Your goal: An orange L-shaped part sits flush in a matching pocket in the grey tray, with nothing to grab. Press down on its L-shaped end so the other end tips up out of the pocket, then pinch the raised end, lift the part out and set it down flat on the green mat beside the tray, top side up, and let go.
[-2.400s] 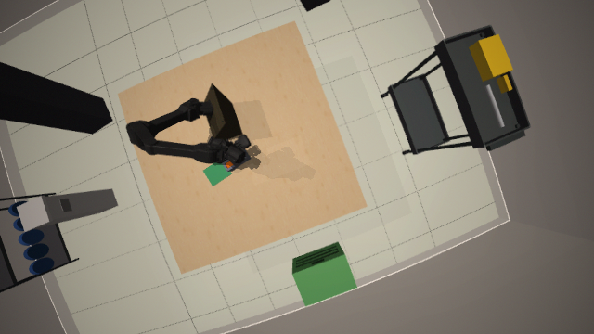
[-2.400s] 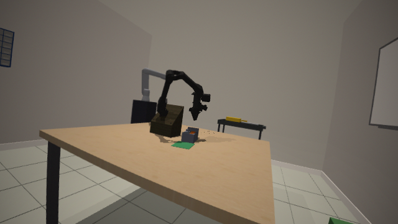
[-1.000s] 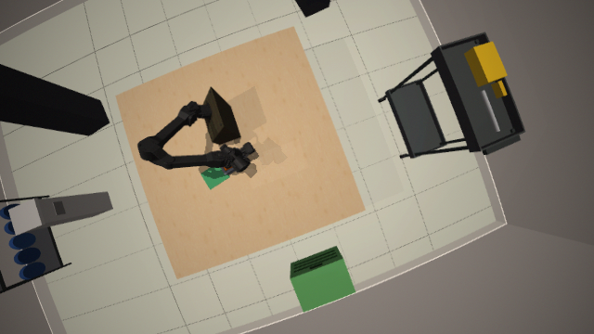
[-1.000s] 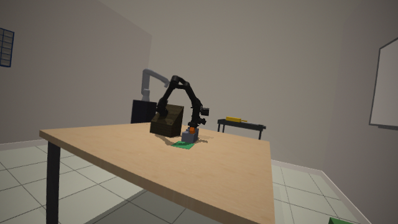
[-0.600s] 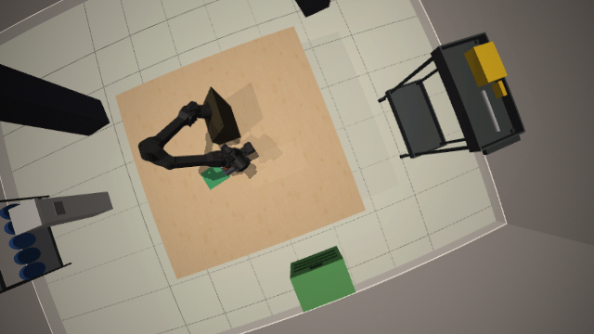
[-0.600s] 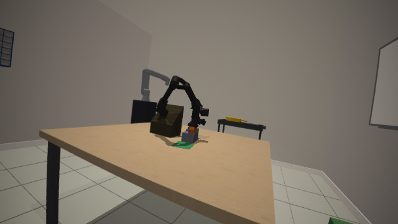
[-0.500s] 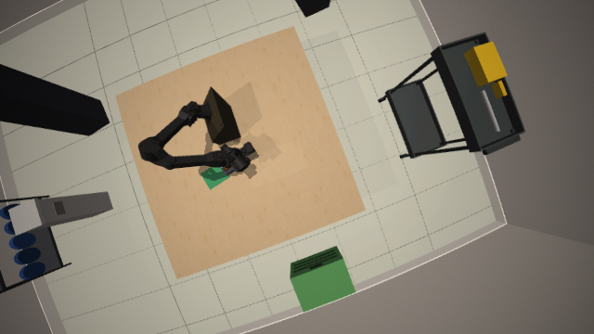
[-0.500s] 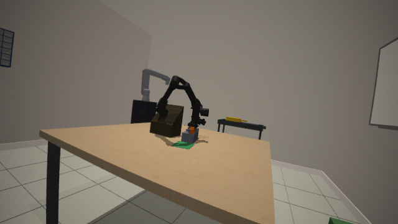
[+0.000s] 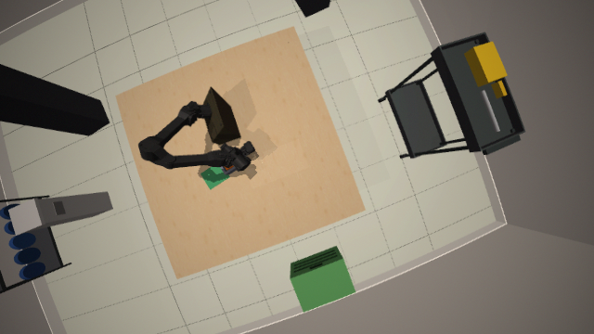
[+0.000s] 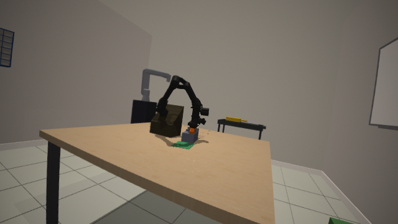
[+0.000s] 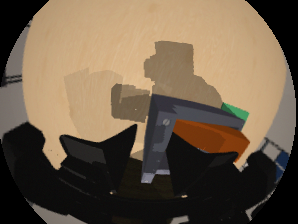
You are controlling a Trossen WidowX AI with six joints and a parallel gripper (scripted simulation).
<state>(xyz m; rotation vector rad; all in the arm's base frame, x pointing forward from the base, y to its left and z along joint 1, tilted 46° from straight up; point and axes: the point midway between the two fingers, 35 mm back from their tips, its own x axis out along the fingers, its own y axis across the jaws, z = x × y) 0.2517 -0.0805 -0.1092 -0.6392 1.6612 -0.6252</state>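
Now: the orange L-shaped part 50 mm to the right of my gripper tip and 10 mm above it. The rest, counted from my gripper tip: green mat: 230 mm to the right, 60 mm below, 10 mm ahead.
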